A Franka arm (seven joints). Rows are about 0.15 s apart.
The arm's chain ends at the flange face. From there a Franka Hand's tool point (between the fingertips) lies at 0.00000 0.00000 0.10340 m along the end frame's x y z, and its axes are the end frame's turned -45 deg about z.
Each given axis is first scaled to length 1.
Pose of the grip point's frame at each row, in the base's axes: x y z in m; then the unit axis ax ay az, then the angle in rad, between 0 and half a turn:
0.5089, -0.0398, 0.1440, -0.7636, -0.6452, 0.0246, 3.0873
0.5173, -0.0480, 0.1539, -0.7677, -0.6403, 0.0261, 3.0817
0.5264, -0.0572, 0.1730, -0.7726, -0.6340, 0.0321, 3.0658
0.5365, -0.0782, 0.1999, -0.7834, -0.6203, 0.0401, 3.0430
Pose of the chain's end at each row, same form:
0.5164, -0.0408, 0.2471, -0.9522, -0.3038, 0.0331, 3.1103
0.5254, -0.0493, 0.2570, -0.9540, -0.2977, 0.0356, 3.1062
0.5365, -0.0590, 0.2759, -0.9560, -0.2900, 0.0441, 3.0961
0.5493, -0.0810, 0.3025, -0.9604, -0.2731, 0.0559, 3.0812

